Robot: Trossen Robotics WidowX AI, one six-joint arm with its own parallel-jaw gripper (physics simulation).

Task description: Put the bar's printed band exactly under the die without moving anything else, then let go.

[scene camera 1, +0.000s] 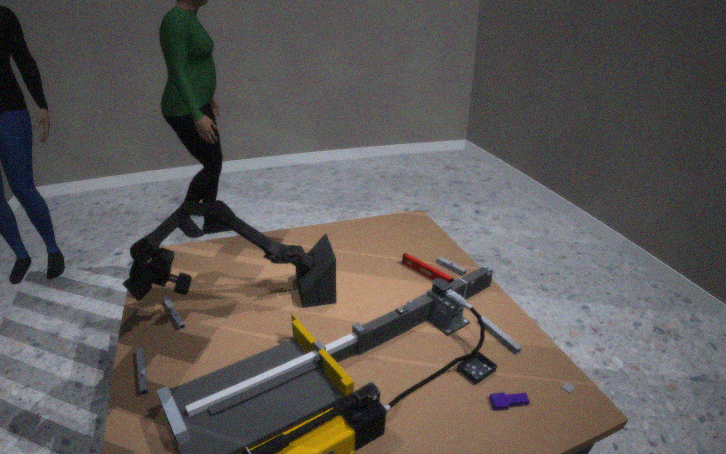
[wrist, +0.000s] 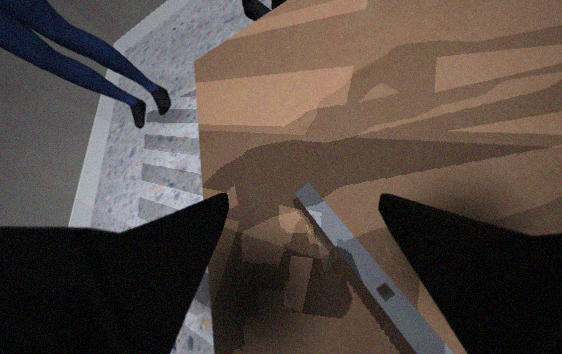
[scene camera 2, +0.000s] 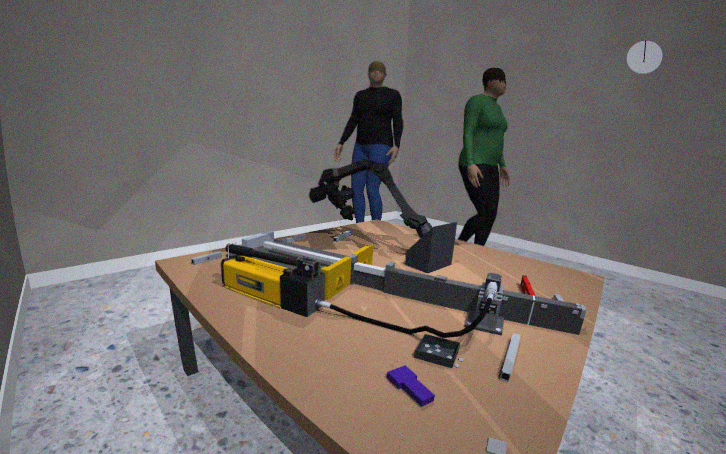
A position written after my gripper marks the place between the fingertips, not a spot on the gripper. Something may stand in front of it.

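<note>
There's a long grey bar [scene camera 1: 194, 408] here, though it's out of frame in the wrist view, and my gripper [wrist: 303, 200] is open with nothing in it.
</note>
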